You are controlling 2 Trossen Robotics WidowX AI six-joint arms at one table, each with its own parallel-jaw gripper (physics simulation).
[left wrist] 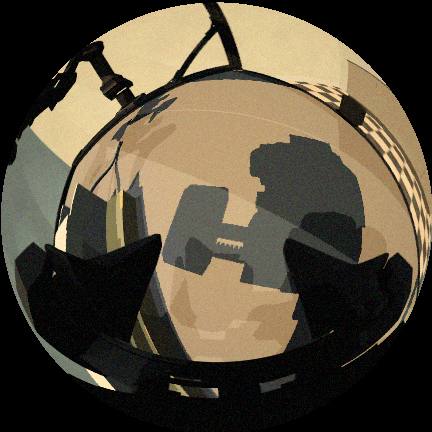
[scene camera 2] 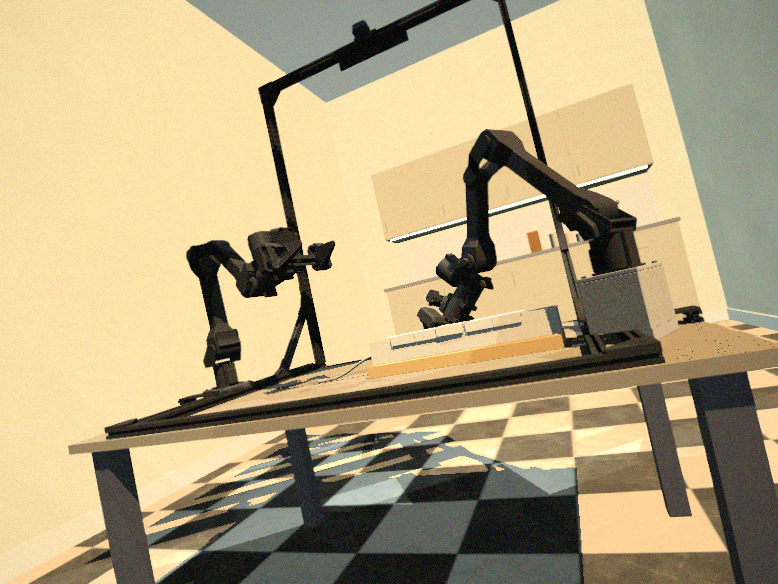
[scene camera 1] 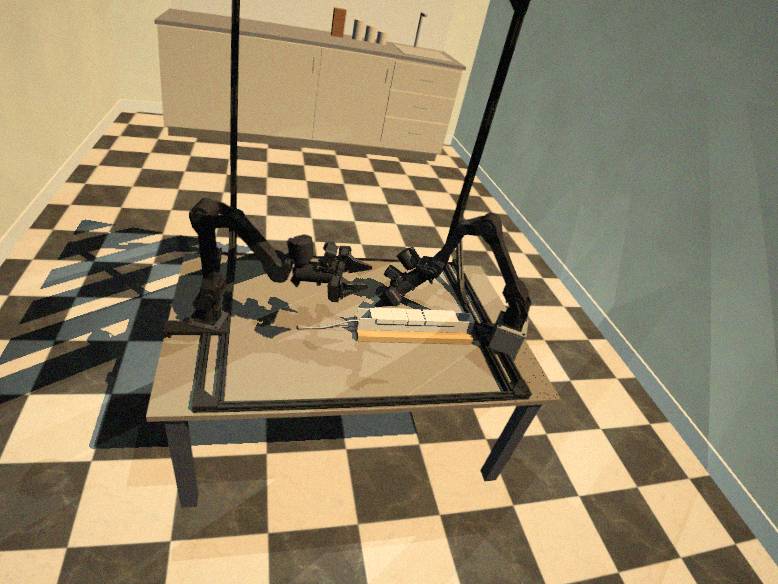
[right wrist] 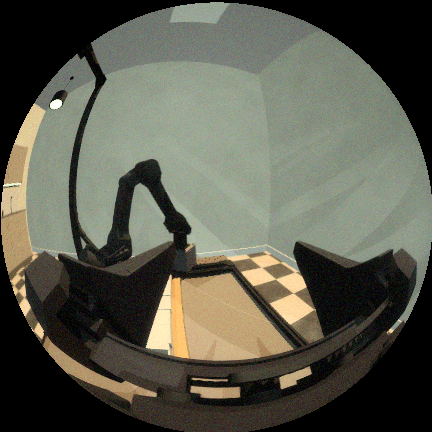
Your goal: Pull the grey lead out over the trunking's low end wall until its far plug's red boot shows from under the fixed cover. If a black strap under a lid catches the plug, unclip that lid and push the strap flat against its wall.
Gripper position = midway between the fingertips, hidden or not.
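A trunking (scene camera 1: 367, 330) is visible, the same trunking (left wrist: 104, 226) (right wrist: 179, 347) appearing in both wrist views. My left gripper (scene camera 1: 377, 301) (left wrist: 224, 243) is visible. My right gripper (scene camera 2: 318, 242) (scene camera 1: 370, 276) (right wrist: 237, 248) is open and holds nothing.
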